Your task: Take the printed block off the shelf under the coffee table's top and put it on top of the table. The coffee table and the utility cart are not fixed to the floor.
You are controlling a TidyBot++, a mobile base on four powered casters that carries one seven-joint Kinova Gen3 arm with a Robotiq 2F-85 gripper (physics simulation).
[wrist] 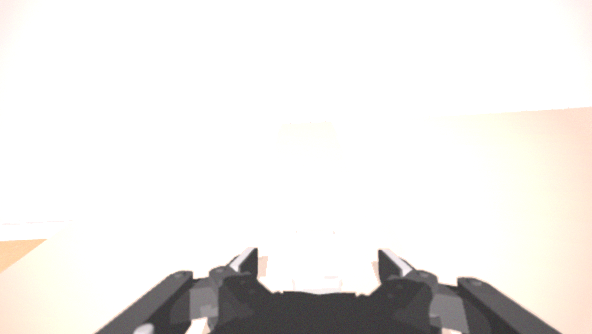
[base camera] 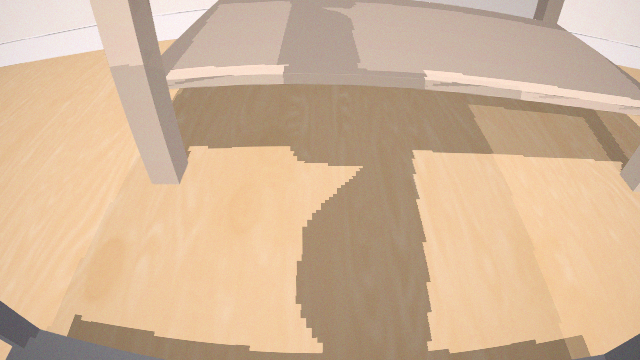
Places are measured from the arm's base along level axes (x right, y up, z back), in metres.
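Pixels of known places: gripper, fingertip midpoint: [wrist: 316,262].
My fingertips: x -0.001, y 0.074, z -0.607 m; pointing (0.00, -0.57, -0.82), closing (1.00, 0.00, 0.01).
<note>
For each thing: its middle in the pictures, then the offset to it from my fingertips. "*": a spot on its surface instead. Level surfaces: height alone.
- printed block at the middle of its body: [wrist: 315,263] dx -0.001, dy -0.006, dz -0.003 m
- table's lower shelf at a spot on its surface: [base camera: 450,55] * dx +0.186, dy -0.320, dz +0.019 m
- second table leg at a spot on its surface: [base camera: 632,170] * dx +0.581, dy -0.442, dz +0.124 m
- rear leg at a spot on its surface: [base camera: 550,12] * dx +0.587, dy -0.293, dz -0.347 m
- Wood floor at its surface level: dy -0.470 m
The printed block [wrist: 317,284] shows as a washed-out whitish shape low in the middle of the wrist view, between the open fingertips and apart from both. Its outline is faint in the glare. My gripper [wrist: 316,262] is open over the pale top of the coffee table [base camera: 137,95] [wrist: 540,210]. In the base view the table's lower shelf [base camera: 450,55] shows, with no block on its visible part. The table's top and the gripper do not show in that view.
A second table leg [base camera: 632,170] stands at the right edge of the base view, and a rear leg [base camera: 550,12] at the upper right. Wood floor [base camera: 225,225] lies before the table, with white walls behind. The utility cart does not show in either view.
</note>
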